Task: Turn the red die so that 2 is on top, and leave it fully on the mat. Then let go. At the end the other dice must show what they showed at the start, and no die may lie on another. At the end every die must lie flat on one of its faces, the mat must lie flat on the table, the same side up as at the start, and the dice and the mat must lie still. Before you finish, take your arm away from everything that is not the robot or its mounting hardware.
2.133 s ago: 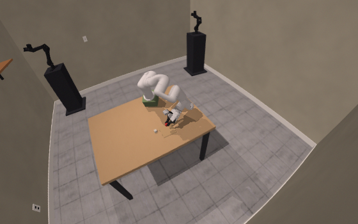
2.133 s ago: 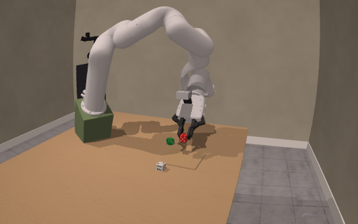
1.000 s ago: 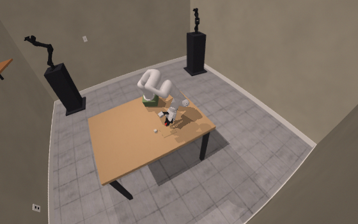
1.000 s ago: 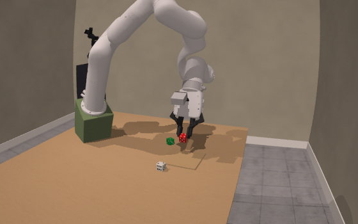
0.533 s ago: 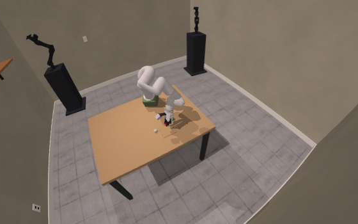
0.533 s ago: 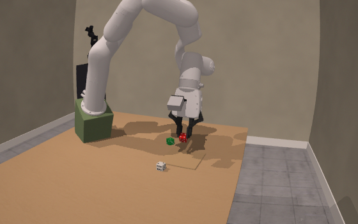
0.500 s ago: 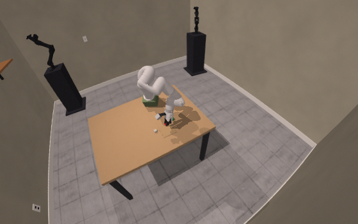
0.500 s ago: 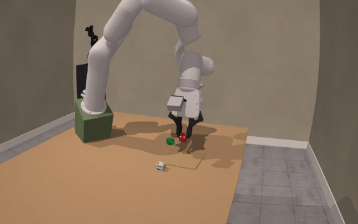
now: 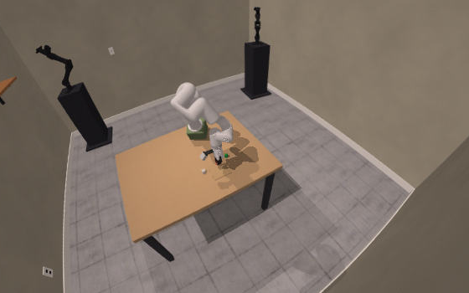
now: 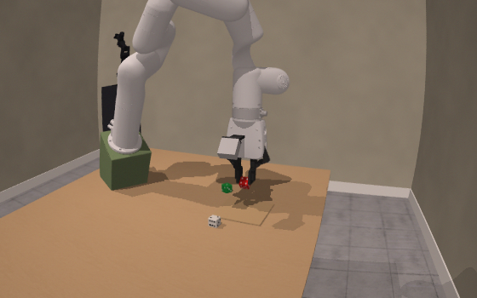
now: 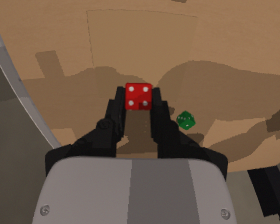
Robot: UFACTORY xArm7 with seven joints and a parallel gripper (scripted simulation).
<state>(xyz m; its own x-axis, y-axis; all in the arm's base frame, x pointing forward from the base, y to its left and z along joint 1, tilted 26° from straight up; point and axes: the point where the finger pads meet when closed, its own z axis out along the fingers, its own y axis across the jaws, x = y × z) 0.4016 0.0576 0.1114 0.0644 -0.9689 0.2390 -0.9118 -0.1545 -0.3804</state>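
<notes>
Now: the tan mat 11 cm below my hand. Also, from my hand: green die: 10 cm to the left, 10 cm below, 10 cm behind; white die: 12 cm to the right, 10 cm below, 3 cm behind; red die: 2 cm below.
</notes>
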